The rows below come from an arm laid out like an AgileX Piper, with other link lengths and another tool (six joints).
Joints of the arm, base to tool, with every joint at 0 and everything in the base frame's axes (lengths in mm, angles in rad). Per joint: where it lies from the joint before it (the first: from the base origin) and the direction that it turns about. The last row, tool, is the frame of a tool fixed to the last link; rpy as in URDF.
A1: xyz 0 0 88.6 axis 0 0 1
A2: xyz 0 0 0 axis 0 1 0
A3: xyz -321.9 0 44 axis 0 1 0
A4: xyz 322.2 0 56.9 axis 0.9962 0 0.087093
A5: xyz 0 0 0 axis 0 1 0
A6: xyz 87 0 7.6 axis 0.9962 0 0.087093
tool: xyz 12.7 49 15.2 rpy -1.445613 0.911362 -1.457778
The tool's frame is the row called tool.
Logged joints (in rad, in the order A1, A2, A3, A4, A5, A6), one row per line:
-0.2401 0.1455 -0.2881 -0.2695 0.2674 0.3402
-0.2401 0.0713 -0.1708 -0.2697 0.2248 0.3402
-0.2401 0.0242 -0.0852 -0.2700 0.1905 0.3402
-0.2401 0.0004 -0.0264 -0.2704 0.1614 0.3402
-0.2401 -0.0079 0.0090 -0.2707 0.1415 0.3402
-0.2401 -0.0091 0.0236 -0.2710 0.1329 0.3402
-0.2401 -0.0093 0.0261 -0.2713 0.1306 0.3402
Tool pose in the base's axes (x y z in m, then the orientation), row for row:
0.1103 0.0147 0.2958 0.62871 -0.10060 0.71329 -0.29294
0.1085 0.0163 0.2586 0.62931 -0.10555 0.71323 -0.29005
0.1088 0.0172 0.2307 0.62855 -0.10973 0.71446 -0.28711
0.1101 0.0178 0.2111 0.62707 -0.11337 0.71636 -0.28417
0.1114 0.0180 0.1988 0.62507 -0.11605 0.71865 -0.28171
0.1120 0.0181 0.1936 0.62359 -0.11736 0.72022 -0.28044
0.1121 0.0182 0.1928 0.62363 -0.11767 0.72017 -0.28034
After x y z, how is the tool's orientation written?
As a quaternion, w x y z.
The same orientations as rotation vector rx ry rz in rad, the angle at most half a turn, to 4 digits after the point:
-0.2305 1.6344 -0.6712
-0.2418 1.6338 -0.6644
-0.2514 1.6371 -0.6579
-0.2599 1.6425 -0.6516
-0.2663 1.6491 -0.6464
-0.2695 1.6537 -0.6439
-0.2702 1.6535 -0.6437

